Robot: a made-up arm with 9 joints. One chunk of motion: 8 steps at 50 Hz.
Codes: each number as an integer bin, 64 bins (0 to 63) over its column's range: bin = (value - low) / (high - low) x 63, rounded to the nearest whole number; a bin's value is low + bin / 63 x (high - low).
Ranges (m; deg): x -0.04..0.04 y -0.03..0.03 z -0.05..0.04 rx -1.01..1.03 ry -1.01..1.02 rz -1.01..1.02
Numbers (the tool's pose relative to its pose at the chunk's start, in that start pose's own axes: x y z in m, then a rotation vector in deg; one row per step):
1: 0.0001 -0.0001 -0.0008 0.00 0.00 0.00
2: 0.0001 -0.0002 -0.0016 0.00 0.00 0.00
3: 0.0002 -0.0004 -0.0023 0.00 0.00 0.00
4: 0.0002 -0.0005 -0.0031 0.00 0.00 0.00
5: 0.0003 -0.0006 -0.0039 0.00 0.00 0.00
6: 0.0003 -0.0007 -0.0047 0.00 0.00 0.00
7: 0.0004 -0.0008 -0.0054 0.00 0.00 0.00
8: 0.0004 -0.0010 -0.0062 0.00 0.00 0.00
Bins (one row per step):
1: 32 31 34 31 31 31
2: 32 31 34 31 31 31
3: 32 31 33 31 31 31
4: 32 31 33 31 31 31
5: 32 31 32 31 31 31
6: 32 31 32 31 31 31
7: 32 31 31 31 31 31
8: 32 30 31 31 31 31

